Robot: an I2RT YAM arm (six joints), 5 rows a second.
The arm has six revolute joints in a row. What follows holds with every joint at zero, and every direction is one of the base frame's. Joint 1 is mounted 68.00 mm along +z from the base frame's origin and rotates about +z. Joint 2 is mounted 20.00 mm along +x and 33.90 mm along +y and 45.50 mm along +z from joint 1 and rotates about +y. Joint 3 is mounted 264.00 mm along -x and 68.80 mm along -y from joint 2 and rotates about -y. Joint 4 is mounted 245.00 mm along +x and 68.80 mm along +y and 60.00 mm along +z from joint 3 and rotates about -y. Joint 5 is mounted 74.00 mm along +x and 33.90 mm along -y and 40.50 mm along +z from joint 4 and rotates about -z. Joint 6 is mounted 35.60 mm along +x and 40.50 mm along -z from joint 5 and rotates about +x. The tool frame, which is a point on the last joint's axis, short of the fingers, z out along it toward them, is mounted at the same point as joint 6; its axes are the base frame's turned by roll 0.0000, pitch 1.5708 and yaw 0.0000 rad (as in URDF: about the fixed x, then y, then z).
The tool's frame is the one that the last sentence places.
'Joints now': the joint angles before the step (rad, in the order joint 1, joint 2, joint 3, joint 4, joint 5, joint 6). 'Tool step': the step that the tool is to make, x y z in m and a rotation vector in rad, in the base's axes. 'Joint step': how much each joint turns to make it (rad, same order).
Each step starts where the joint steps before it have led.
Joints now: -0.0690 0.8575 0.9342 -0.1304 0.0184 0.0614
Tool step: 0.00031 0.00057 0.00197 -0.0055 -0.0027 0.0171
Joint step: 0.0000 0.0031 0.0076 -0.0015 -0.0169 -0.0062
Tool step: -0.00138 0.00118 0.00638 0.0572 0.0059 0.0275
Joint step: 0.0000 0.0045 0.0322 -0.0368 -0.0306 0.0551
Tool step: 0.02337 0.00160 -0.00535 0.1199 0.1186 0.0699
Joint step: 0.0015 0.1043 0.0661 -0.0813 -0.0813 0.1027
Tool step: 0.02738 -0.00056 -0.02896 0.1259 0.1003 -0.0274
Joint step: 0.0061 0.0964 -0.0353 0.0367 0.0058 0.1243
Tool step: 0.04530 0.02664 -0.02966 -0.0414 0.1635 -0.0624
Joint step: 0.1241 0.1977 0.0642 -0.0305 0.1887 0.0261
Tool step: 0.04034 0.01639 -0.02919 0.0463 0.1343 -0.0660
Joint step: 0.0493 0.1920 0.0875 -0.0384 0.0723 0.1074
